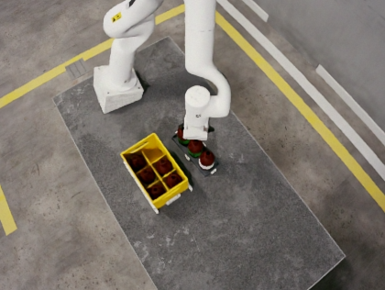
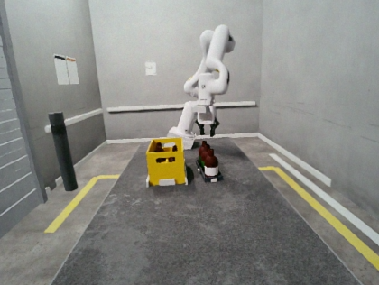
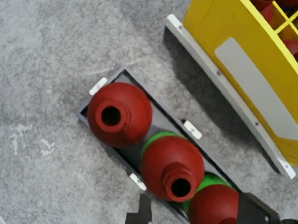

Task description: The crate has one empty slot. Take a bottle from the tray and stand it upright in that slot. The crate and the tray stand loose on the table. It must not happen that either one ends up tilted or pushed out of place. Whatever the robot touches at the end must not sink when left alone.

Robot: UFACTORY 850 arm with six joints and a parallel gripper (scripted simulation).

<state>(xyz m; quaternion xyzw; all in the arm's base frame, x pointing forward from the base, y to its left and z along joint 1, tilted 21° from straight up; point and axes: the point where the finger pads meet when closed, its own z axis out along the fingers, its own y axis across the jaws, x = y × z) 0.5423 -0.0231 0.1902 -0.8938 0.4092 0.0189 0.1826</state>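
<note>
Now: the glass bottle 14 cm below my hand. Round my hand: dark tray (22 cm below); yellow crate (23 cm to the right, 15 cm below, 3 cm behind).
</note>
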